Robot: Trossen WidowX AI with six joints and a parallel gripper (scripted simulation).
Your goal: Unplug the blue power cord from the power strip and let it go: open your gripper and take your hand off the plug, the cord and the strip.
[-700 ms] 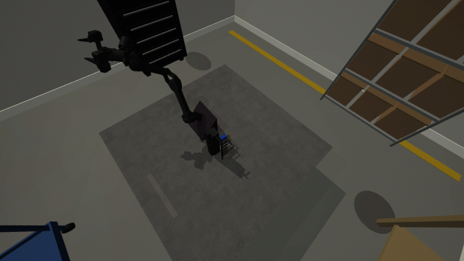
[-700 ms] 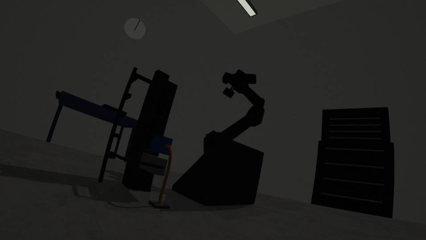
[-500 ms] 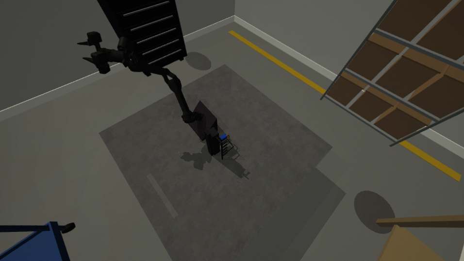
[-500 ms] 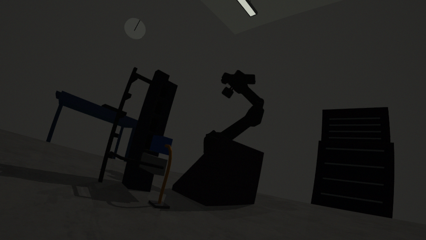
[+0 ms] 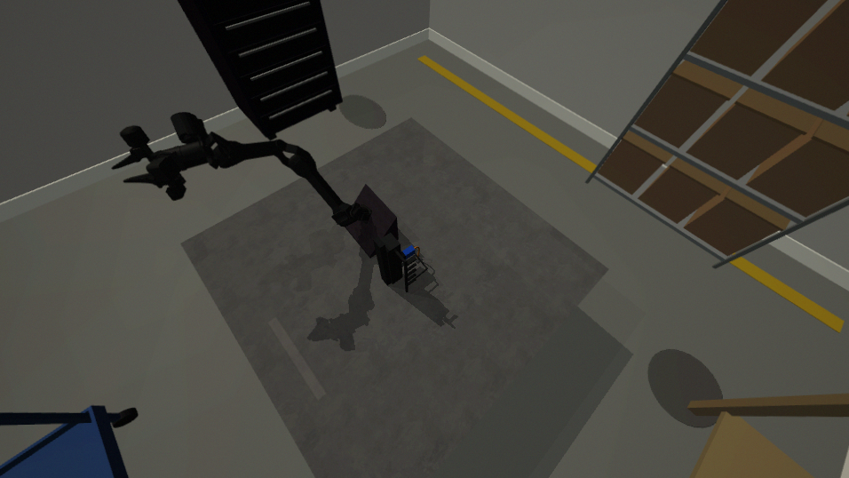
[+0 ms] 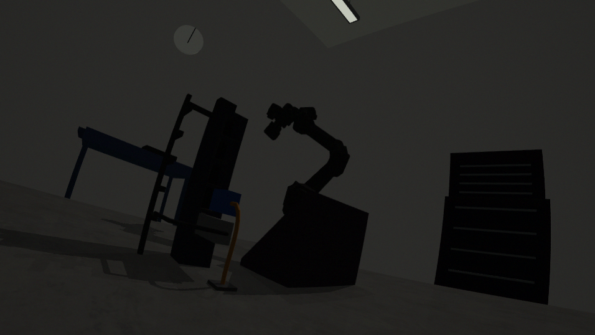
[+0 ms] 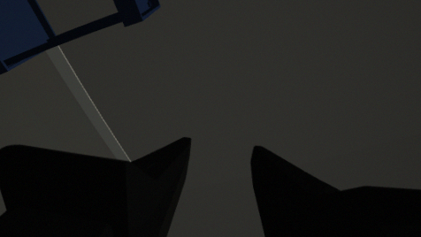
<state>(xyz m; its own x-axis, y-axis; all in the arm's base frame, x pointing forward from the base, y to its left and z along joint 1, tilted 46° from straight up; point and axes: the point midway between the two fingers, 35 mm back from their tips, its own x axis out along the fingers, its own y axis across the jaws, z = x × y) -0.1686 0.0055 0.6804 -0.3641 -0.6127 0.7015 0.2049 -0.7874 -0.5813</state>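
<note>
Right now the blue plug is 52 cm ahead of my gripper tip, 48 cm to the left of it and 42 cm below it. The rest, counted from my gripper tip: black upright block: 51 cm ahead, 41 cm to the left, 41 cm below.
</note>
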